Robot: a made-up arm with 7 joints.
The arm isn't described. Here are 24 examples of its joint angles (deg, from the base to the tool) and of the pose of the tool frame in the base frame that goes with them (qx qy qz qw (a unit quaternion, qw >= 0); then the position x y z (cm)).
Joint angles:
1: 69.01 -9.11 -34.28 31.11 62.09 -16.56 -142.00
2: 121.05 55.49 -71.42 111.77 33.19 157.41 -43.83
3: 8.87 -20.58 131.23 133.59 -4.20 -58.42 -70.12
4: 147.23 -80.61 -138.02 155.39 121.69 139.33 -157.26
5: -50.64 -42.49 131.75 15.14 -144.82 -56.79 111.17
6: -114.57 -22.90 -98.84 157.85 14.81 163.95 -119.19
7: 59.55 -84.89 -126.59 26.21 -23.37 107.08 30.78
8: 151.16 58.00 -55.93 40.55 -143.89 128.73 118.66
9: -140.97 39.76 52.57 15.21 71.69 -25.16 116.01
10: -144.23 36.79 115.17 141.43 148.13 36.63 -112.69
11: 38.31 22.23 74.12 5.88 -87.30 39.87 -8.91
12: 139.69 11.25 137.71 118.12 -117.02 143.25 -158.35
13: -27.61 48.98 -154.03 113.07 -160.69 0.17 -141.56
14: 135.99 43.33 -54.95 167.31 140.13 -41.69 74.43
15: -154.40 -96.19 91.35 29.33 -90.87 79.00 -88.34
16: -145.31 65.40 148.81 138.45 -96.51 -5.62 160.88
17: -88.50 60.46 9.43 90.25 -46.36 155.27 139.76
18: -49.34 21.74 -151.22 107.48 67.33 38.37 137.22
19: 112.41 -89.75 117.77 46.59 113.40 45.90 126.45
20: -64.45 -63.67 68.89 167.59 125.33 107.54 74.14
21: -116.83 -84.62 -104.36 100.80 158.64 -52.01 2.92
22: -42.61 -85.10 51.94 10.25 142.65 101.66 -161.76
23: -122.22 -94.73 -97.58 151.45 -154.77 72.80 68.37
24: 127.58 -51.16 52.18 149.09 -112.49 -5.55 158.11
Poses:
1: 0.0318 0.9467 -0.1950 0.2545 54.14 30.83 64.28
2: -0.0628 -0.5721 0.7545 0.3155 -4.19 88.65 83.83
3: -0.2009 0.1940 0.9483 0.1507 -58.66 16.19 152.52
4: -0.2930 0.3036 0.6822 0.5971 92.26 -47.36 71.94
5: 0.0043 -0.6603 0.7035 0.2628 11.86 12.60 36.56
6: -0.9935 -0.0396 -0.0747 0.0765 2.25 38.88 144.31
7: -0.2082 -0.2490 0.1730 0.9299 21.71 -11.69 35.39
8: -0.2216 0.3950 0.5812 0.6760 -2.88 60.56 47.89
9: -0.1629 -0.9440 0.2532 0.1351 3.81 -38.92 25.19
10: -0.0055 0.2001 0.7943 0.5736 -27.01 -61.97 155.47
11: -0.7078 0.5177 -0.3872 0.2845 -7.09 24.50 34.59
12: -0.4820 -0.3033 0.1055 0.8152 -20.94 -30.70 145.55
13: 0.5011 -0.1135 -0.2205 0.8291 10.59 -34.54 154.38
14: -0.2267 0.2994 -0.0665 0.9244 -46.63 67.50 141.75
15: 0.2433 0.2509 0.5166 0.7816 21.42 -44.04 62.57
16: -0.2154 0.0798 0.9696 0.0848 -55.95 -60.05 138.02
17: 0.3507 -0.6334 -0.6709 0.1604 12.47 -74.56 34.33
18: -0.3550 -0.2044 0.6930 0.5933 -35.41 -8.03 158.45
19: -0.4808 -0.7012 0.2241 0.4763 -52.10 -36.79 20.79
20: -0.4203 -0.7514 0.2316 0.4529 -44.91 89.29 97.00
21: -0.9068 0.0609 0.3603 0.2101 -25.57 88.94 36.60
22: -0.1596 0.8438 0.2428 0.4512 33.75 21.27 76.50
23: 0.4788 0.8408 0.2044 0.1486 47.64 103.38 33.00
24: 0.6466 0.1037 -0.3434 0.6733 19.32 -76.99 138.83
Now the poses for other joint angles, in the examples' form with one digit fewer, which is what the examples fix.
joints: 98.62 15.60 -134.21 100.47 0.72 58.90 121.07
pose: -0.647 0.338 -0.678 0.085 57.3 -10.7 133.5
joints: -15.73 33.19 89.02 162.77 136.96 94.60 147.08
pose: 0.058 -0.197 0.717 0.666 63.6 -15.5 153.5
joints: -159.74 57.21 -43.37 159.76 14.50 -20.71 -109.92
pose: -0.447 0.099 0.828 0.324 -100.2 -32.5 118.2
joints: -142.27 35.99 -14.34 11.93 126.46 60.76 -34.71
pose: 0.012 -0.766 0.629 0.131 -23.1 -13.3 23.5
